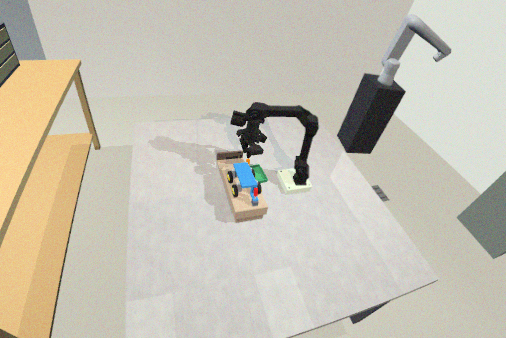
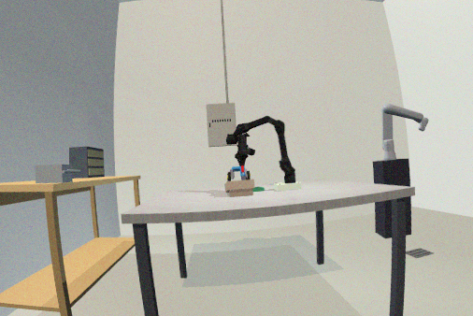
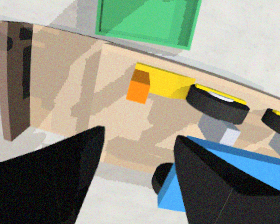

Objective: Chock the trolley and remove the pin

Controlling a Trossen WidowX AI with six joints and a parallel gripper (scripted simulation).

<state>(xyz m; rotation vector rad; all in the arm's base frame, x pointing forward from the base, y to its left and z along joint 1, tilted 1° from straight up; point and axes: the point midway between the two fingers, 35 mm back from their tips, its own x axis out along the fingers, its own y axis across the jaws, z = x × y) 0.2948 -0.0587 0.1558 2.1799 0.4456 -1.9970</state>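
My gripper tip is now 2 cm past the red-headed stop pin, 23 cm to the right of it and 3 cm above it. The rest, counted from my gripper tip: blue trolley: 2 cm ahead, 13 cm to the left, 4 cm below; yellow chock: 2 cm behind, 2 cm to the left, 7 cm below; green tray: 8 cm behind, 2 cm to the right, 16 cm below.
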